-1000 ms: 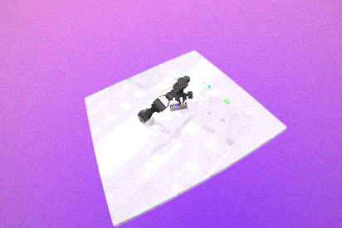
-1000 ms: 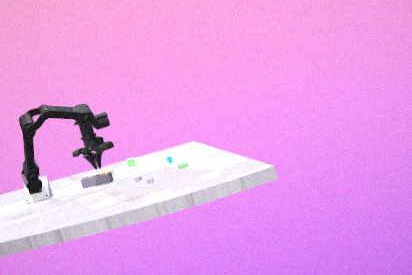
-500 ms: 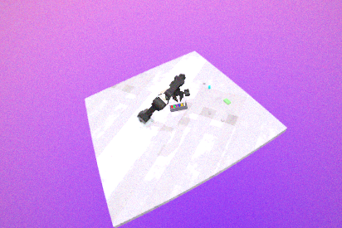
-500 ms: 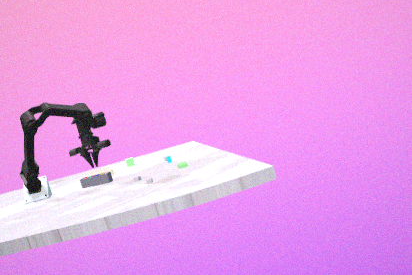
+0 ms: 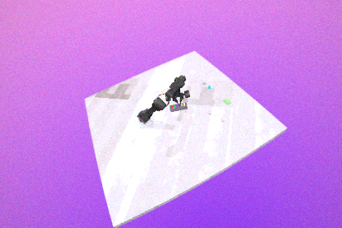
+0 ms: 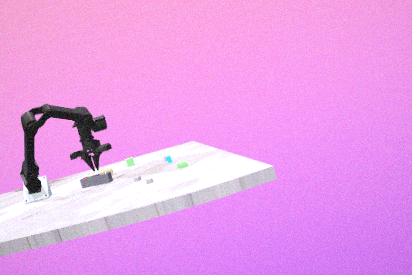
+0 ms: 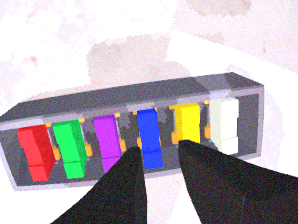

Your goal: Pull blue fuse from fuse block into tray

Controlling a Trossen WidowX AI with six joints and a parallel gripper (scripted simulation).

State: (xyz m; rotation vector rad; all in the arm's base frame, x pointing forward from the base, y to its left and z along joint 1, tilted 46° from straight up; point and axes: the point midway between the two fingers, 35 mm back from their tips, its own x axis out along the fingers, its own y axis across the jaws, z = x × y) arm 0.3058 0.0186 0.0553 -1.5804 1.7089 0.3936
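My gripper tip is 30 mm above the blue fuse. Also, from my gripper tip: yellow fuse: 30 mm below, 20 mm ahead, 10 mm to the right; then purple fuse: 30 mm below, 20 mm behind; then white fuse: 40 mm ahead, 30 mm below, 10 mm to the right.
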